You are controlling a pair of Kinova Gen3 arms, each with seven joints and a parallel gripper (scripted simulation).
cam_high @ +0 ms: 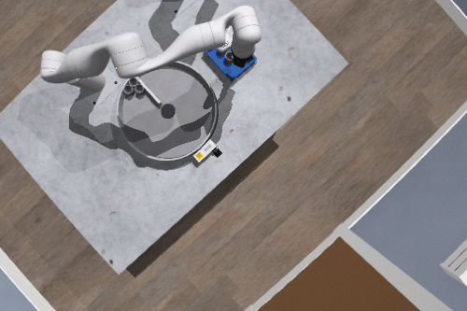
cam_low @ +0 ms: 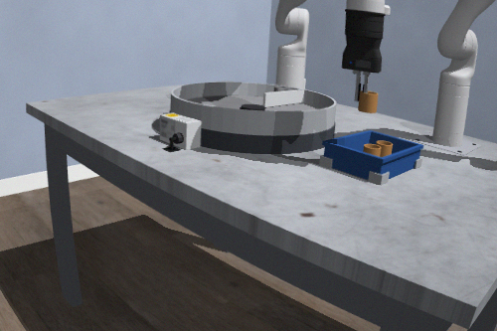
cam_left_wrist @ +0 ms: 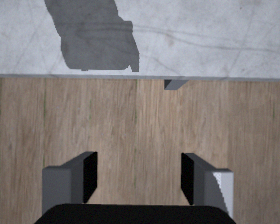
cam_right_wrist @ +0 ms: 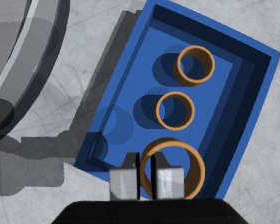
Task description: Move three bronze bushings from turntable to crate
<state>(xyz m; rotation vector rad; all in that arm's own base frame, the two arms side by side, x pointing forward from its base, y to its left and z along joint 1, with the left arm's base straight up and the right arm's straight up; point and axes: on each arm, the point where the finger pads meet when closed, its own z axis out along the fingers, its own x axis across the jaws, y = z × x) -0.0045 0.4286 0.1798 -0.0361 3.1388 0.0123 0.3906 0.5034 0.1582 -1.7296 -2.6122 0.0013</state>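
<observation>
The blue crate lies 130 mm below my right hand, 50 mm behind it and 20 mm to the left of it. Round my right hand: turntable: 330 mm to the right, 110 mm below, 80 mm behind.
</observation>
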